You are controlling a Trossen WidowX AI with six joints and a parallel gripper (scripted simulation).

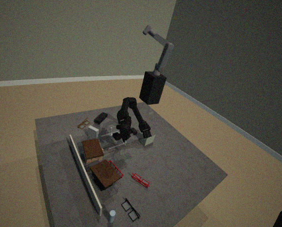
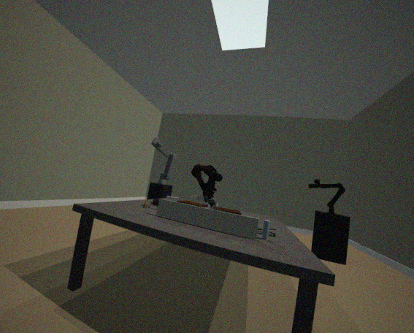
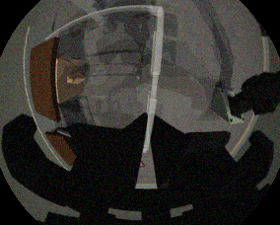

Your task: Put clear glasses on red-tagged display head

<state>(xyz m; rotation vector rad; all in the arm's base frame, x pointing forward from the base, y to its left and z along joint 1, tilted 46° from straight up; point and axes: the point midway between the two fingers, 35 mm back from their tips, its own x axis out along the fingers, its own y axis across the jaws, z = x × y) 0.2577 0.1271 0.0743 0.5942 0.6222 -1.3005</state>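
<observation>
My gripper tip is now 210 mm short of the brown-topped head, 30 mm to the left of it and 70 mm above it. Round my gripper tip: pale rail (340 mm ahead, 90 mm to the left, 70 mm below); then white block (170 mm ahead, 230 mm to the right, 70 mm below); then stand (10 mm ahead, 230 mm to the right, 100 mm below).
</observation>
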